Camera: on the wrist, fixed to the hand. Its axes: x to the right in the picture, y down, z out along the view.
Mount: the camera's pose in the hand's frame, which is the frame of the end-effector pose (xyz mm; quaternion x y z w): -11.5 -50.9 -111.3 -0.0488 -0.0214 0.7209 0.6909
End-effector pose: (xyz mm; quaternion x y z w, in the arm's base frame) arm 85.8 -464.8 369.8 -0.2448 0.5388 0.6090 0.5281
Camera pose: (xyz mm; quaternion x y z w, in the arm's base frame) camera 105.5 -578.0 326.2 -0.2066 -0.5077 -0.8330 0.0746
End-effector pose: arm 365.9 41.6 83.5 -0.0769 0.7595 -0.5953 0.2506
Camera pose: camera 314.0 128.5 153.2 0.4695 0.6039 -0.1919 0.6148
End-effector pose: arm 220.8 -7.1 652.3 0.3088 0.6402 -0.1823 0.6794
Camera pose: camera 102.5 26.1 655.3 0.6378 0.2141 0.3885 0.6296
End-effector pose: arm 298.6 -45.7 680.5 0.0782 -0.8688 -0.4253 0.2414
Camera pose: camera 359.2 -151.7 695.0 -0.5932 -0.6411 -0.1639 0.4586
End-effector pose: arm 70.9 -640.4 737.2 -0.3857 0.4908 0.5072 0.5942
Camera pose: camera 99.4 -759.0 721.8 0.0692 0.5797 0.8110 0.0366
